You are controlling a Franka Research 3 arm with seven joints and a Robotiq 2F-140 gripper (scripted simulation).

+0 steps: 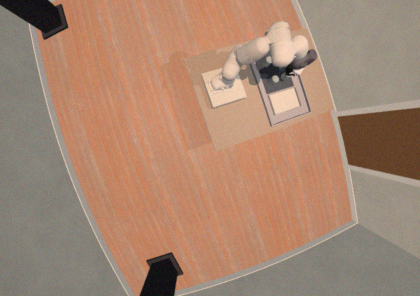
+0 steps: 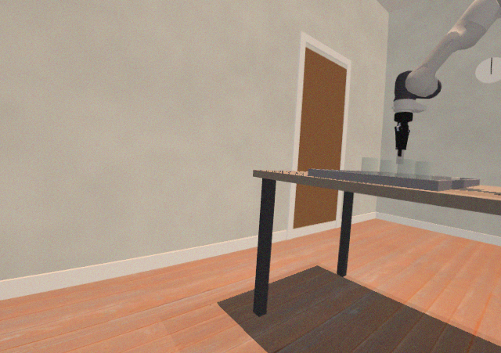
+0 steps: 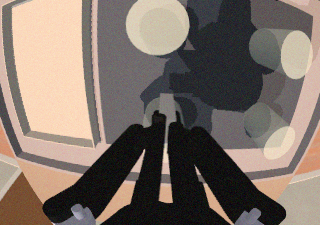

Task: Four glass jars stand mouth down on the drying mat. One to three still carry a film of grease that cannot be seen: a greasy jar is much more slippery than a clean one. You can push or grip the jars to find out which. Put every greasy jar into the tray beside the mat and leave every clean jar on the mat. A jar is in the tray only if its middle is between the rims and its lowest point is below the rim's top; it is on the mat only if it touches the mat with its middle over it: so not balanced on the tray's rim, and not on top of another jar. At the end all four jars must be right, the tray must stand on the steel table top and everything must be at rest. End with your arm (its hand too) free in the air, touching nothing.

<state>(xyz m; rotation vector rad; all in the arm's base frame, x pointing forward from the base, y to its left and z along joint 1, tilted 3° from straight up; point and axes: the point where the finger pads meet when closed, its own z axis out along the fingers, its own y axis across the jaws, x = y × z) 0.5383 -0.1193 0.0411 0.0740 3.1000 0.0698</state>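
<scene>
Right now the grey drying mat is 11 cm below my hand, 9 cm to the left of it and 2 cm behind it. Also, from my hand: tray: 23 cm to the right, 10 cm below, 4 cm behind.
</scene>
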